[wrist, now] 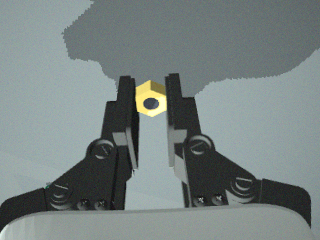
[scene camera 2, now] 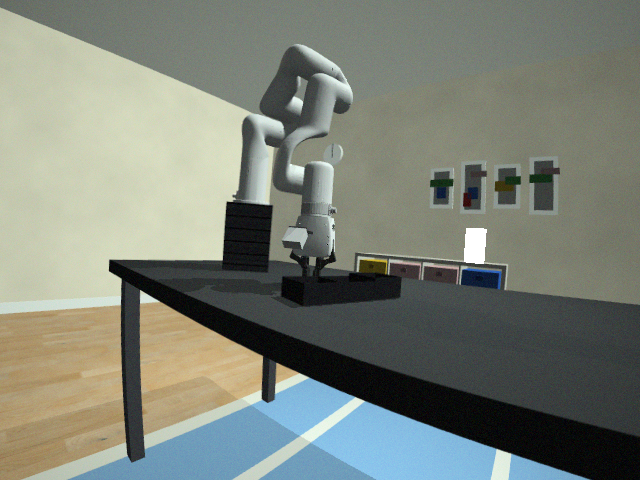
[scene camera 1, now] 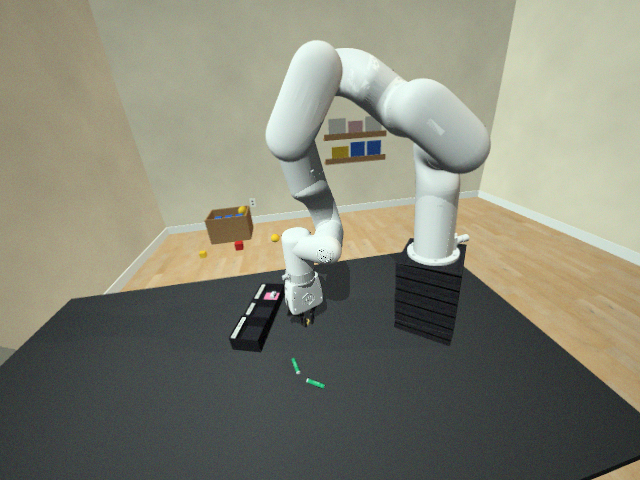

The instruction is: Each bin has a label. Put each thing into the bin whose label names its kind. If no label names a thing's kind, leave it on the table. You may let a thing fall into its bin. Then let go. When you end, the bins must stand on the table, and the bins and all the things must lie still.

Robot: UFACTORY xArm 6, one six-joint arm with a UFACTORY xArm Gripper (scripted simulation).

Labels:
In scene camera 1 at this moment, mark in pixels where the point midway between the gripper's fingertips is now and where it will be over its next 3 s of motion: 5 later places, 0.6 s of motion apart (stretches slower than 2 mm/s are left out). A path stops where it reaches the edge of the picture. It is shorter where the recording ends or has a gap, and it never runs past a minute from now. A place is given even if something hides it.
My gripper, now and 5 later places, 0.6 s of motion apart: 307,322; 305,313; 305,307; 296,309; 263,318; 248,322

